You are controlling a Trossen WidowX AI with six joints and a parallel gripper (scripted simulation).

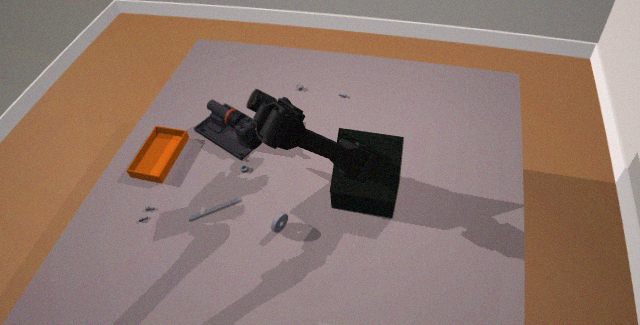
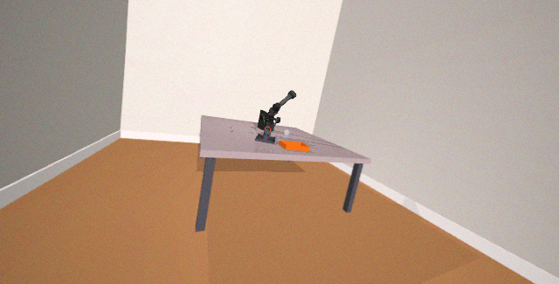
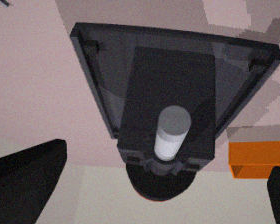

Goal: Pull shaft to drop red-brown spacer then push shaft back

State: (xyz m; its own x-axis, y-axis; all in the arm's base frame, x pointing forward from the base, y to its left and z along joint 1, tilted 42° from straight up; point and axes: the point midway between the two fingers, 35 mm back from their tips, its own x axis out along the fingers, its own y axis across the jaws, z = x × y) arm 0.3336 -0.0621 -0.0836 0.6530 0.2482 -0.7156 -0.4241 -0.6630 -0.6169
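The grey shaft lies 8 cm ahead of my gripper tip, 4 cm to the right of it and 2 cm below it. From my gripper tip the other things lie so: orange tray (33 cm ahead, 9 cm to the left, 9 cm below); red-brown spacer (11 cm ahead, 5 cm to the right, 2 cm below); small pin (9 cm behind, 13 cm to the right, 10 cm below).
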